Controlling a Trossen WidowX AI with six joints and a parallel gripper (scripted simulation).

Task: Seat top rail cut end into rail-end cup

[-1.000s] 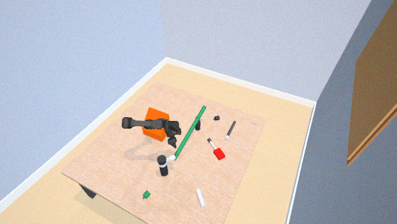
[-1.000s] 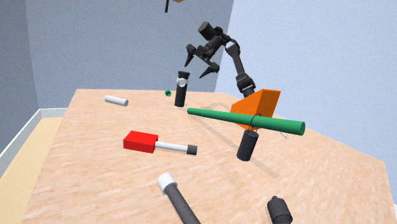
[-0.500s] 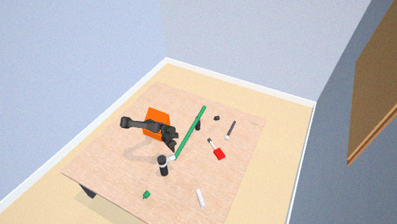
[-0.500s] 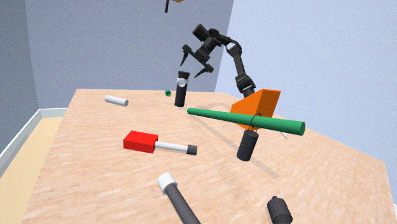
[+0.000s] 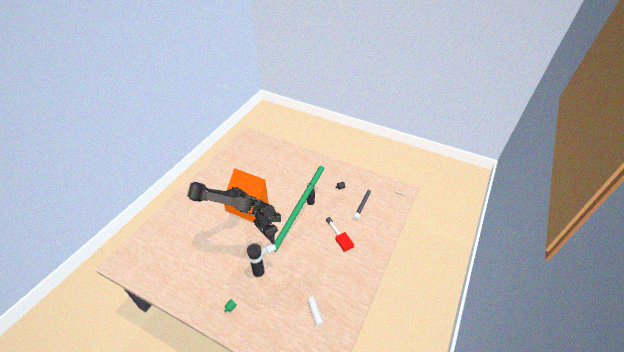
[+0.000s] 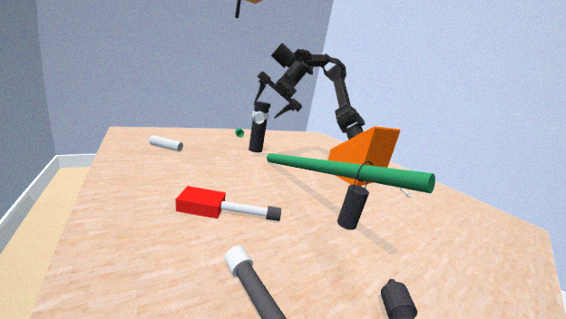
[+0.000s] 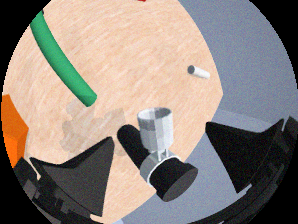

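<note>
The white rail-end cup lies 3 cm to the right of my gripper tip and 3 cm below it. The rest, counted from my gripper tip: small green piece: 1 cm behind, 31 cm to the right, 17 cm below; red-headed tool: 18 cm ahead, 33 cm to the left, 17 cm below; white cylinder: 33 cm ahead, 10 cm to the right, 17 cm below.
</note>
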